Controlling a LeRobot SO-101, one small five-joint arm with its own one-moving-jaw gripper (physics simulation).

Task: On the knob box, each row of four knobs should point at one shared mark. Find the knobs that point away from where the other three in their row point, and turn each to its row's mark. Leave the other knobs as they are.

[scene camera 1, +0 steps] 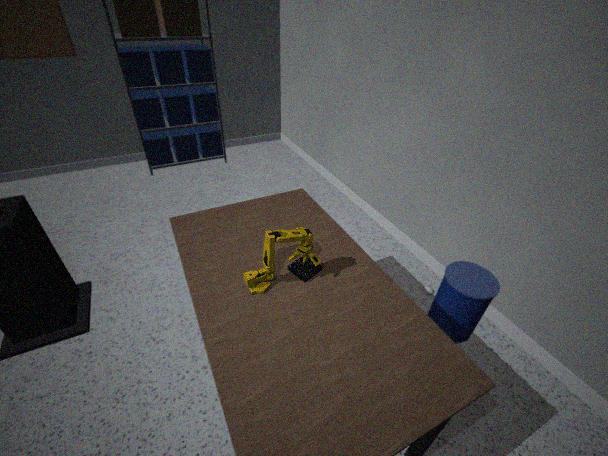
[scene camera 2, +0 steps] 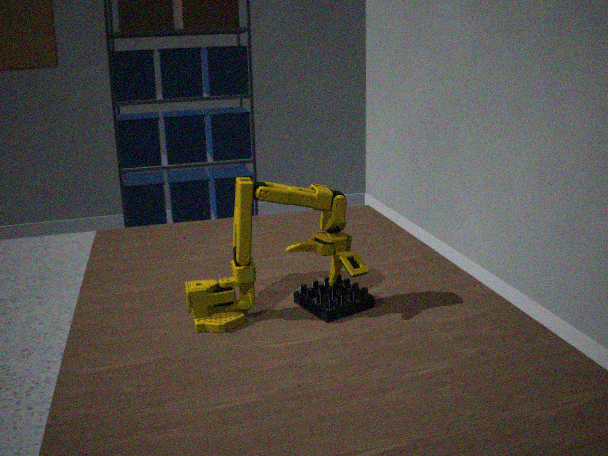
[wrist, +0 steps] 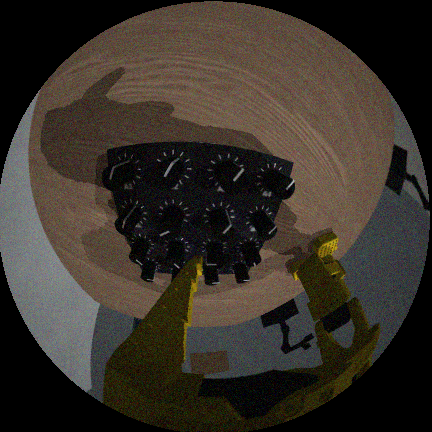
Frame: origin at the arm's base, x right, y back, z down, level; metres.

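Seen in the pictures: end effector, tool point: [scene camera 1: 303, 262] [scene camera 2: 330, 284] [wrist: 201, 262]; arm's base, origin of the base link: [scene camera 1: 262, 283] [scene camera 2: 228, 318] [wrist: 308, 253].
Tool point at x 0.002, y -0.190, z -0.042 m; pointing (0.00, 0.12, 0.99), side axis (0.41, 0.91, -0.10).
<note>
Pixels of each thing's top centre, then the offset from my tool point to it. Level surfaces: height alone.
- black knob box, middle of its top: [wrist: 194, 250] [scene camera 2: 333, 286] [scene camera 1: 305, 263] dx +0.005, dy -0.006, dz +0.004 m
- second knob, middle of its top: [wrist: 168, 230] dx +0.013, dy -0.022, dz +0.004 m
- third knob, middle of its top: [wrist: 215, 263] dx -0.004, dy +0.011, dz +0.004 m
- brown wooden table, its level: dz +0.042 m
The black knob box [scene camera 1: 306, 276] [scene camera 2: 328, 316] [wrist: 197, 149] sits on the table in front of the arm. My gripper [scene camera 1: 297, 260] [scene camera 2: 311, 266] [wrist: 289, 294] is wide open and empty, its fixed jaw's tip just above the box's knobs. In the wrist view the top row's white lines slant alike. In the second row, the second knob [wrist: 166, 226] has a flatter line than its neighbours. In the third row, the third knob [wrist: 214, 254] shows a level line; the two to its left slant down to the right. The jaw partly hides the last row; its lines are hard to read.
The brown wooden table [scene camera 1: 320, 360] [scene camera 2: 300, 390] carries the arm's yellow base [scene camera 1: 258, 286] [scene camera 2: 219, 321] [wrist: 327, 246] beside the box. A blue cylinder [scene camera 1: 462, 300] stands on the floor beyond the table's right edge. A shelf rack stands at the far wall.
</note>
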